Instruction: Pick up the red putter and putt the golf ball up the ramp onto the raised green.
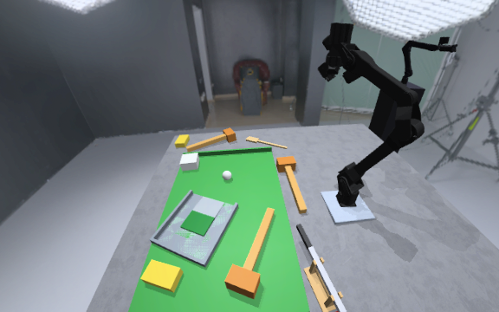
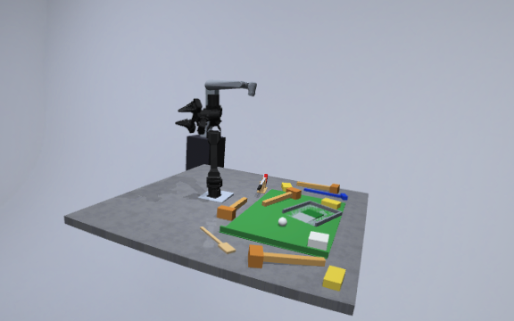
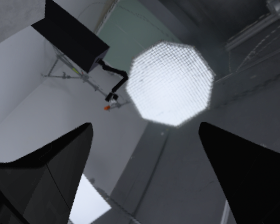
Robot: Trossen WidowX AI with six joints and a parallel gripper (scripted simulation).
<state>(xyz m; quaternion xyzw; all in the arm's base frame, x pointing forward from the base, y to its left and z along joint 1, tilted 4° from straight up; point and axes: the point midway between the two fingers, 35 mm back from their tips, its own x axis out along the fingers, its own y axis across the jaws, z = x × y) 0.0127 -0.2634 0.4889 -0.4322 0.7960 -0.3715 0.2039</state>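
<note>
Now: the red putter 61 cm to the left of my gripper tip, 42 cm below it and 18 cm ahead of it. Also, from my gripper tip: white golf ball 50 cm ahead, 45 cm below, 19 cm to the left; white block 71 cm ahead, 45 cm below, 9 cm to the left; wooden stand 63 cm to the left, 44 cm below, 18 cm ahead.
</note>
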